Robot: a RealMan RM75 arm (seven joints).
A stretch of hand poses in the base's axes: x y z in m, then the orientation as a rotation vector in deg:
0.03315, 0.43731, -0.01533, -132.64, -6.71, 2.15
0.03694, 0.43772, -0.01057, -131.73, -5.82, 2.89
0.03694, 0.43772, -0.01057, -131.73, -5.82, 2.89
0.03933, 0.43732, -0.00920, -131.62, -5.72, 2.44
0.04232, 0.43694, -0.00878, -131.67, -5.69, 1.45
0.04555, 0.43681, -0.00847, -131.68, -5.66, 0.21
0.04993, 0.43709, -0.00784, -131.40, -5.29, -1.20
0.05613, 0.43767, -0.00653, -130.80, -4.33, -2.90
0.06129, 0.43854, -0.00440, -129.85, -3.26, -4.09
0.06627, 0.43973, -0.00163, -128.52, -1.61, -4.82
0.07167, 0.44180, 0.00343, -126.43, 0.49, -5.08
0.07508, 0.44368, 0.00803, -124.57, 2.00, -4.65
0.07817, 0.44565, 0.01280, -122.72, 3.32, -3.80
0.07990, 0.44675, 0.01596, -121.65, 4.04, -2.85
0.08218, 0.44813, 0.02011, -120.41, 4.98, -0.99
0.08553, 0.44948, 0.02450, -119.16, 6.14, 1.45
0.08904, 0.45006, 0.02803, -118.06, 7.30, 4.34
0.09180, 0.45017, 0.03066, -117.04, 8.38, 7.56
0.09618, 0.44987, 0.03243, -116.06, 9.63, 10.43
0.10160, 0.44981, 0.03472, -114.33, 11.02, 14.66
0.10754, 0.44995, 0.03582, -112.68, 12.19, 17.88
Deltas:
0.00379, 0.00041, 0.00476, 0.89, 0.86, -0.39
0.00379, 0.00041, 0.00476, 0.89, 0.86, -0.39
0.00618, 0.00001, 0.00613, 1.02, 0.57, -0.60
0.00917, -0.00037, 0.00655, 1.02, -0.14, -0.94
0.01240, -0.00050, 0.00686, 1.06, -1.03, -1.35
0.01678, -0.00022, 0.00749, 1.40, -1.92, -2.07
0.02298, 0.00036, 0.00880, 2.05, -2.83, -3.30
0.02814, 0.00123, 0.01093, 3.03, -3.33, -4.45
0.03312, 0.00242, 0.01370, 4.38, -3.29, -5.88
0.03852, 0.00449, 0.01876, 6.45, -2.74, -7.52
0.04193, 0.00637, 0.02336, 8.28, -1.86, -8.50
0.04502, 0.00834, 0.02813, 10.08, -0.72, -9.22
0.04675, 0.00944, 0.03129, 11.11, 0.28, -9.46
0.04903, 0.01082, 0.03544, 12.26, 2.06, -9.57
0.05238, 0.01217, 0.03983, 13.37, 4.37, -9.64
0.05589, 0.01275, 0.04336, 14.25, 7.02, -9.57
0.05865, 0.01286, 0.04599, 14.99, 9.92, -9.32
0.06303, 0.01256, 0.04776, 15.64, 12.61, -9.31
0.06845, 0.01250, 0.05005, 16.81, 16.47, -8.95
0.07439, 0.01264, 0.05115, 17.95, 19.51, -8.76

